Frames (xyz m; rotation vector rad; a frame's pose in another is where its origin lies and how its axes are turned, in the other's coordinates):
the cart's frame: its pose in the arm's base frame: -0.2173 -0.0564 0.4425 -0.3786 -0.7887 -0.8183
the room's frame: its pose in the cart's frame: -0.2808 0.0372 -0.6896 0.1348 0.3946 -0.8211
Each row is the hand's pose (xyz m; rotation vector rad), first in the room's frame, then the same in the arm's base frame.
Working: the room's frame: its pose in the arm's base frame: 0.0193 -0.2912 -0.2243 0.2581 -0.6107 -1.5374

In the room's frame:
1: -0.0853 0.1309 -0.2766 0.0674 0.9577 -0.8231
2: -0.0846 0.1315 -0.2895 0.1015 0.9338 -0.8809
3: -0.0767 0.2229 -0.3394 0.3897 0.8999 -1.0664
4: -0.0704 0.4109 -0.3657 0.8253 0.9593 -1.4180
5: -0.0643 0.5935 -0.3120 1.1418 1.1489 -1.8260
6: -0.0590 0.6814 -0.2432 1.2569 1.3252 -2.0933
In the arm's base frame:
1: 0.2809 -0.2622 -0.4022 1.3257 0.2629 -1.8962
2: 0.2881 -0.2656 -0.4124 1.3647 0.2300 -1.9461
3: 0.3912 -0.2801 -0.4043 1.6740 0.0189 -2.0099
4: 0.5644 -0.2838 -0.3264 2.2822 -0.1649 -2.0155
5: 0.6915 -0.2702 -0.1853 -2.3324 0.0457 1.5116
6: 0.7302 -0.2566 -0.0813 -2.2190 -0.1230 1.1770

